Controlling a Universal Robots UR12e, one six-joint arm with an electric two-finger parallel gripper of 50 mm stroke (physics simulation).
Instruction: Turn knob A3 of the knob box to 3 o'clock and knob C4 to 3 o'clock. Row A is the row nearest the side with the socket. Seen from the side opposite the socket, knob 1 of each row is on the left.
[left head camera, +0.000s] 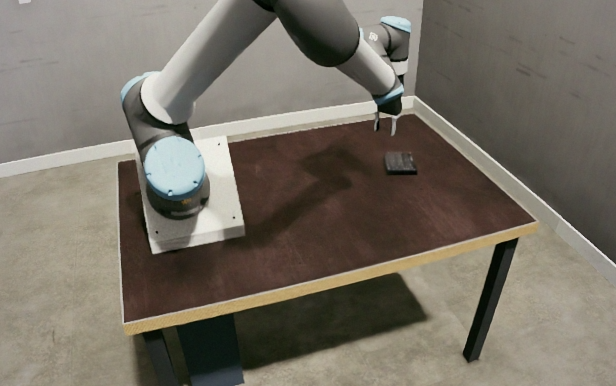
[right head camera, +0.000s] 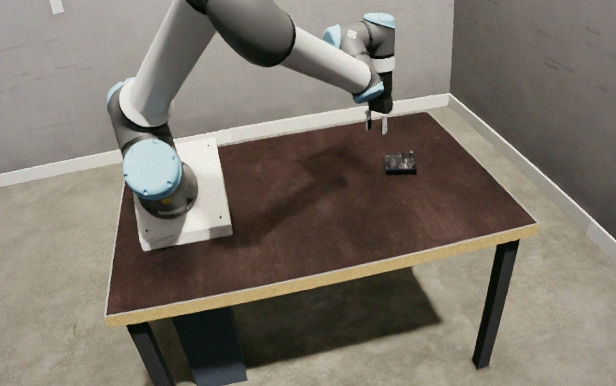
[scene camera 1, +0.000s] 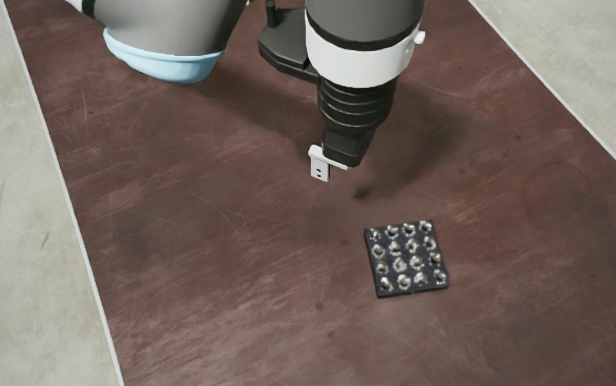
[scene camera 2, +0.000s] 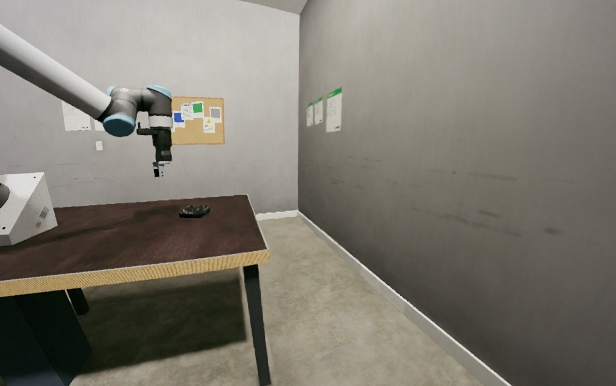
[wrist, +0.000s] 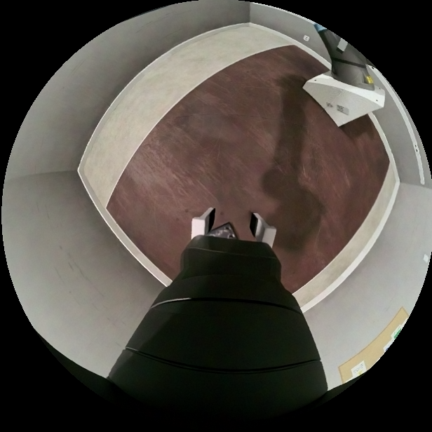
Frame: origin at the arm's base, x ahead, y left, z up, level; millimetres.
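Seen in the pictures: gripper, fingertip midpoint: (left head camera: 384, 132) (right head camera: 376, 131) (scene camera 1: 329, 158) (scene camera 2: 159, 177).
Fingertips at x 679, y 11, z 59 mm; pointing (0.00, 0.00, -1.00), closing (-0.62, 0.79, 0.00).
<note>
A point is followed by its place in that frame.
The knob box (left head camera: 400, 163) @(z -121, x 793, y 77 mm) (right head camera: 400, 163) @(z -121, x 791, y 71 mm) (scene camera 1: 406, 257) @(z -121, x 798, y 82 mm) (scene camera 2: 195, 212) @(z -120, x 804, y 42 mm) is a flat dark square box with rows of silvery knobs and lies on the table. In the wrist view, part of the box (wrist: 223, 231) shows between the fingers, beyond the gripper body, which hides the rest. The socket does not show clearly, so I cannot tell which row is A, and the knob pointers are too small to read. My gripper (left head camera: 385, 132) @(z 59, x 679, y 11 mm) (right head camera: 377, 131) @(z 59, x 679, y 11 mm) (scene camera 2: 159, 175) @(z 59, x 679, y 11 mm) (wrist: 232, 217) is open and empty. It points down, well above the table and off to one side of the box.
The dark red-brown table (left head camera: 300, 260) @(z -144, x 290, y -267 mm) (right head camera: 300, 260) @(z -144, x 342, y -286 mm) (scene camera 1: 225, 325) @(z -144, x 758, y -207 mm) (scene camera 2: 150, 240) @(z -144, x 680, y -188 mm) has a pale edge. The white base block (left head camera: 220, 200) @(z -41, x 116, y -44 mm) (right head camera: 210, 200) @(z -42, x 123, y -46 mm) (wrist: 340, 100) carries the arm at the table's other end. Grey walls stand beyond the table.
</note>
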